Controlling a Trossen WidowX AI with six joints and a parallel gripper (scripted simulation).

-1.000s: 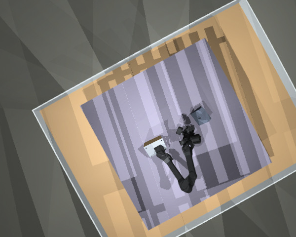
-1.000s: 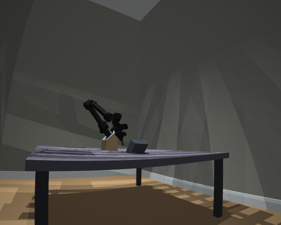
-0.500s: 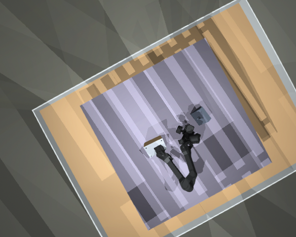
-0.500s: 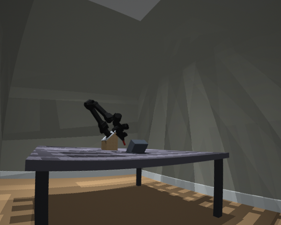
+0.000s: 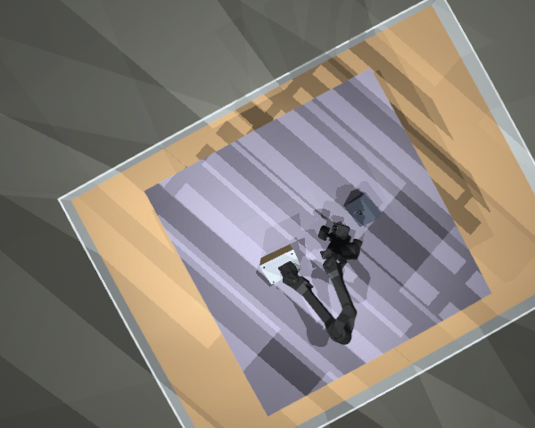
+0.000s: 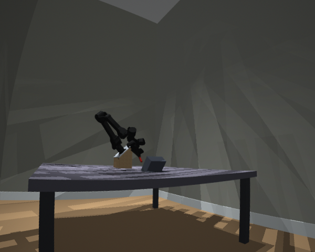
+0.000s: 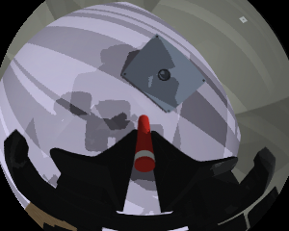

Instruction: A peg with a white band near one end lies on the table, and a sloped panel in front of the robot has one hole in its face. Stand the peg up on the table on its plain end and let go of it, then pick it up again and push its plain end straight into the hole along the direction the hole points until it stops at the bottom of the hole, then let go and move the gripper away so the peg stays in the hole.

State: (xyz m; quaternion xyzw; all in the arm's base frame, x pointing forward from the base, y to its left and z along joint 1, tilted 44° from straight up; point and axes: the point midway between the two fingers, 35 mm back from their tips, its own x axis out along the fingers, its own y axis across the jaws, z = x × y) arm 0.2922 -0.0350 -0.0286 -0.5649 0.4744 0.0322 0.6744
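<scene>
My gripper tip is now 140 mm short of the sloped panel, 30 mm to the right of it and 50 mm above it. The rest, counted from my gripper tip: red peg (10 mm behind, 10 mm above).
</scene>
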